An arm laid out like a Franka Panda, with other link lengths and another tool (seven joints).
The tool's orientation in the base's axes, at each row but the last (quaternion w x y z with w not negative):
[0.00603, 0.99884, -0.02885, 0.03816]
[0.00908, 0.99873, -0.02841, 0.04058]
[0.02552, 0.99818, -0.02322, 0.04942]
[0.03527, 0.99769, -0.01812, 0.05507]
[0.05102, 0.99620, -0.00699, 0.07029]
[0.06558, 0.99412, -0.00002, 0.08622]
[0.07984, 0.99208, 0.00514, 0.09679]
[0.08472, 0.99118, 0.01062, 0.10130]
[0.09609, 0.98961, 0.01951, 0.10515]
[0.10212, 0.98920, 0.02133, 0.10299]
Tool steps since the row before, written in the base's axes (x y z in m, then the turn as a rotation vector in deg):
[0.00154, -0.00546, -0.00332, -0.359, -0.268, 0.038]
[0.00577, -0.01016, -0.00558, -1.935, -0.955, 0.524]
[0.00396, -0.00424, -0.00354, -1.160, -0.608, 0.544]
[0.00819, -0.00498, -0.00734, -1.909, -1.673, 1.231]
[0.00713, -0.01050, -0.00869, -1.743, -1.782, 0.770]
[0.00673, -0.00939, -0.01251, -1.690, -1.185, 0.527]
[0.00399, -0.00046, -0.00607, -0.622, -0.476, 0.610]
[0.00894, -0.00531, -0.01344, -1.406, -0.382, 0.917]
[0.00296, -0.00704, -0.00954, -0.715, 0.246, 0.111]
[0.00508, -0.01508, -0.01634, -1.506, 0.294, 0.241]
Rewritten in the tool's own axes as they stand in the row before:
[0.00159, 0.00533, 0.00350, -0.339, 0.289, -0.061]
[0.00586, 0.00972, 0.00623, -1.829, 1.073, -0.659]
[0.00377, 0.00386, 0.00413, -1.072, 0.690, -0.621]
[0.00748, 0.00413, 0.00853, -1.705, 1.828, -1.307]
[0.00591, 0.00942, 0.01063, -1.605, 1.887, -0.818]
[0.00438, 0.00760, 0.01459, -1.588, 1.263, -0.650]
[0.00274, -0.00053, 0.00672, -0.506, 0.570, -0.636]
[0.00588, 0.00298, 0.01566, -1.209, 0.527, -1.107]
[0.00053, 0.00511, 0.01109, -0.661, -0.233, -0.304]
[0.00076, 0.01149, 0.01969, -1.406, -0.270, -0.602]

